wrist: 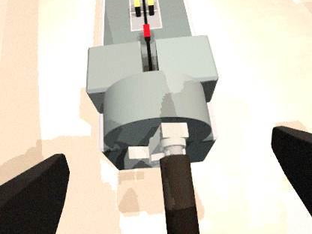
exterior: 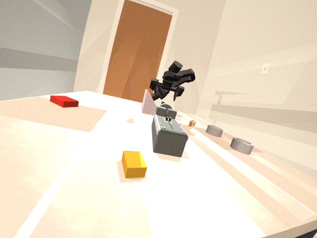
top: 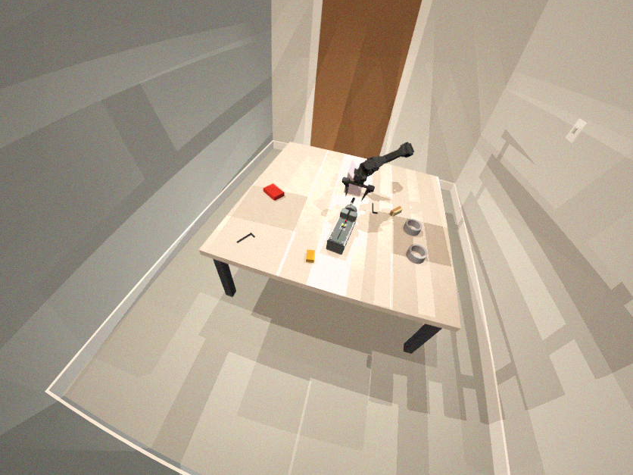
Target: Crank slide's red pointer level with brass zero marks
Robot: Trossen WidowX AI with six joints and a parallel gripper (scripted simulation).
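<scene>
My gripper tip is 30 mm above the dark brown crank handle and 20 mm past it. Also, from my gripper tip: red pointer: 120 mm ahead, 70 mm below, 10 mm to the right; yellow block: 360 mm ahead, 140 mm to the right, 140 mm below; tan block: 290 mm to the left, 150 mm behind, 130 mm below.
</scene>
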